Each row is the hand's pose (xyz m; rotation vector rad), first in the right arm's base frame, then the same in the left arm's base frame.
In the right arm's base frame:
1: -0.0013 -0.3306 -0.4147 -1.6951 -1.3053 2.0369
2: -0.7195 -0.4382 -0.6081 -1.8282 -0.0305 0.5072
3: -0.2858 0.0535 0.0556 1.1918 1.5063 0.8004
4: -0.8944 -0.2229 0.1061 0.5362 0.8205 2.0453
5: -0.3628 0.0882 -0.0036 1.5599 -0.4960 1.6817
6: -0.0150 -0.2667 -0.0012 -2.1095 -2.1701 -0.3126
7: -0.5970 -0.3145 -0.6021 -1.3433 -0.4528 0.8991
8: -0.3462 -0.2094 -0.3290 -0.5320 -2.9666 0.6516
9: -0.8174 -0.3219 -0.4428 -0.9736 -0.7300 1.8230
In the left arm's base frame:
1: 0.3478 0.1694 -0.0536 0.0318 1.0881 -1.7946
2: 0.4369 -0.5100 0.2551 -2.0531 -1.1619 2.0454
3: -0.1418 0.2066 0.4031 -0.5288 2.6178 0.8270
4: 0.0725 -0.2273 0.8669 0.2106 -1.8393 -1.8938
5: -0.1699 0.1076 0.3973 1.6035 1.6447 2.0346
6: 0.2028 0.4061 0.2598 -0.0666 -3.0086 0.9002
7: 0.3240 -0.4170 0.1605 -1.2504 -0.9395 2.6504
8: 0.1864 -0.0589 0.1971 -1.6864 2.1264 -1.4791
9: 0.2832 -0.4941 0.4181 0.2515 0.4469 -2.5667

